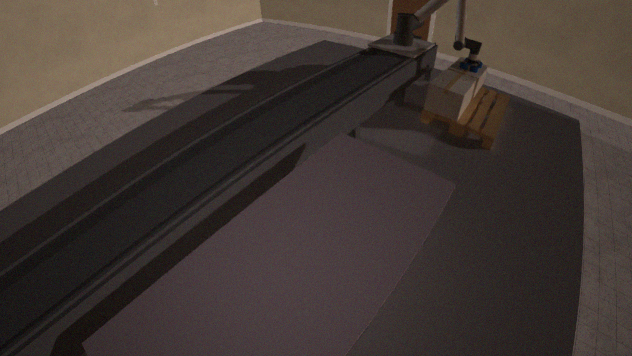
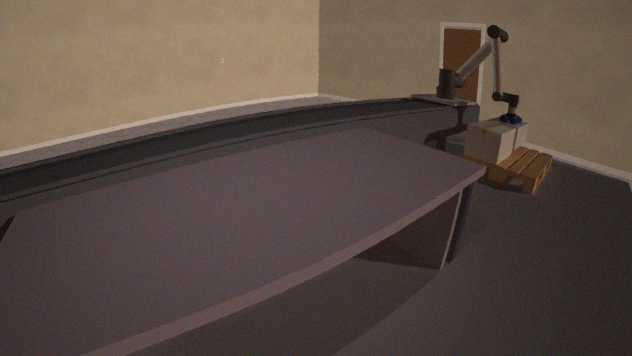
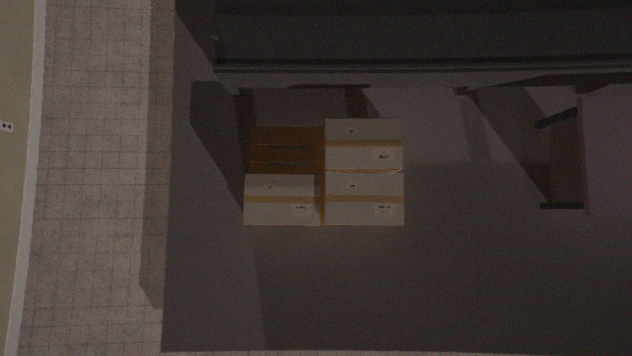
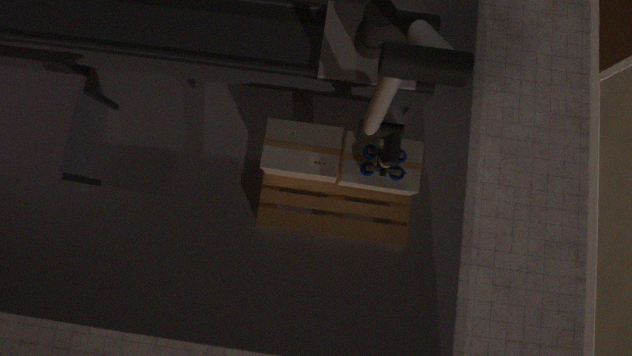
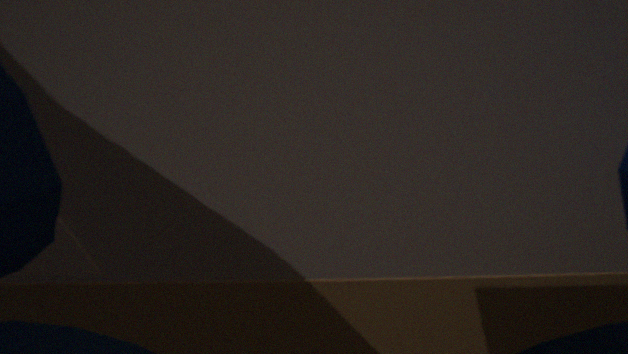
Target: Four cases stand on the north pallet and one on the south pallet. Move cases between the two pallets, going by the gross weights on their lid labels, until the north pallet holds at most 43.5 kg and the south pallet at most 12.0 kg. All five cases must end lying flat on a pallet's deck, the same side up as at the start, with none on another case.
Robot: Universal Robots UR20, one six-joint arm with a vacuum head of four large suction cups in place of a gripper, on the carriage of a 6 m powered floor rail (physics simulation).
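Places are measured from the arm's base along level axes (x back, y right, z up), in millimetres.
Pixels of known places: hand, its tool point: (image 5: 331,242); arm's base, origin of its link: (image 1: 402,43) (image 2: 445,98) (image 4: 371,43).
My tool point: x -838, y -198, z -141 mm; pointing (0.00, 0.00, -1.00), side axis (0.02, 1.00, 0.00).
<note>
Ahead of a thing's pixels: the offset from my tool point to its top centre. Level surfaces: height alone.
My suction head (image 1: 471,65) (image 2: 511,119) (image 4: 384,162) has its four blue cups on the lid of a white taped case {dy +2, dx +15, dz +23 mm} (image 1: 481,76) (image 2: 520,135) (image 4: 352,172) (image 5: 350,150). This case is upright at deck level on the south pallet (image 1: 495,120) (image 2: 537,165) (image 4: 335,228); a tiny gap beneath cannot be judged. Beside it, with a narrow gap, stands another case {dy +593, dx +40, dz +13 mm} (image 1: 447,102) (image 2: 485,145) (image 4: 300,160). On the north pallet (image 3: 285,136) three cases stand flat: one case (image 3: 280,215) at lower left, one (image 3: 350,157) at upper right, one (image 3: 345,217) at lower right. Label weights are unreadable.
A long table {dz +101 mm} (image 1: 280,240) (image 2: 240,215) stands between the pallets. The floor rail (image 1: 240,125) runs behind, with the arm's carriage (image 1: 402,46) at its south end.
</note>
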